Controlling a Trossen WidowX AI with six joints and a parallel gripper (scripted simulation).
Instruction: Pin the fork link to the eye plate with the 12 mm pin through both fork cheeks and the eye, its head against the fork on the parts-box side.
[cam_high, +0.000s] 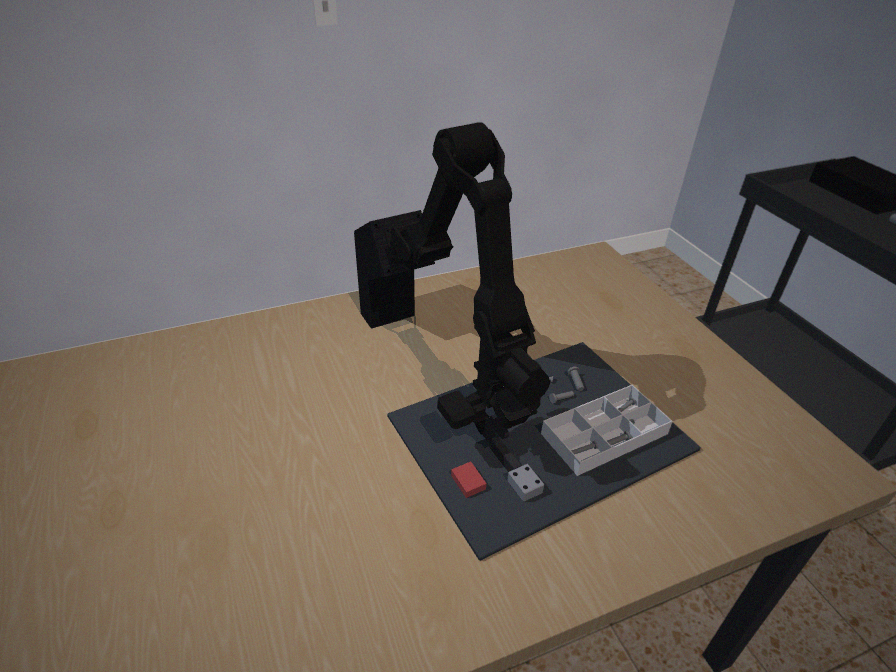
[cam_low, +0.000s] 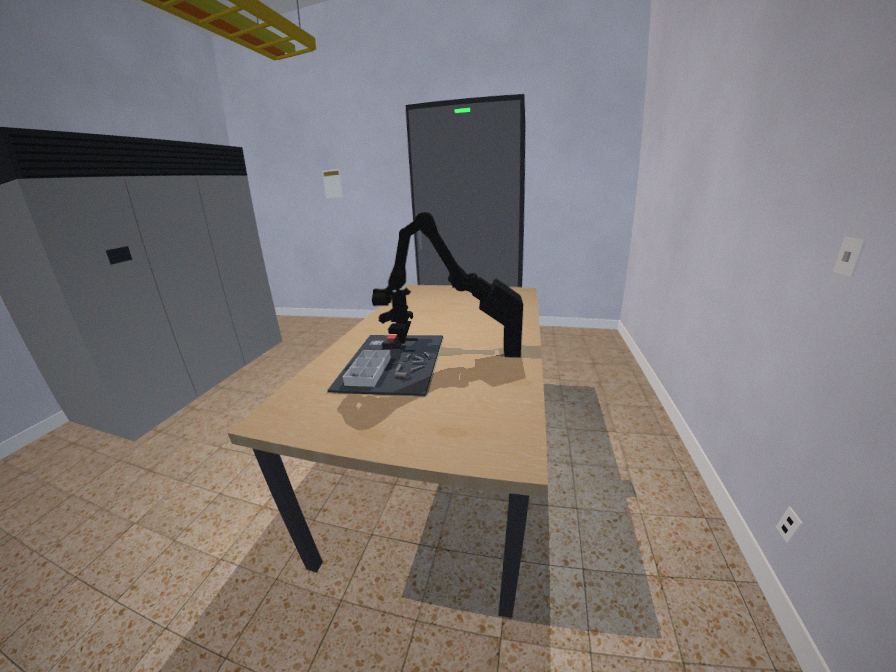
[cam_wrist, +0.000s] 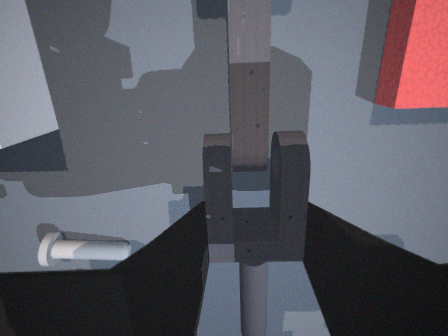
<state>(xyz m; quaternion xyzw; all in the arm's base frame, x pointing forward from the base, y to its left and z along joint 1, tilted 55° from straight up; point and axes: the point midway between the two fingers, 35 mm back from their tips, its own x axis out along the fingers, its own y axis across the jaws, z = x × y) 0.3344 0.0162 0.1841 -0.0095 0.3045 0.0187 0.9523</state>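
Right now my hand is 40 mm short of the eye plate and 50 mm above it. The rest, counted from my hand: light grey headed pin: 40 mm behind, 90 mm to the left, 60 mm below; then mat: 20 mm ahead, 100 mm to the left, 70 mm below; then red block: 70 mm ahead, 80 mm to the right, 60 mm below.
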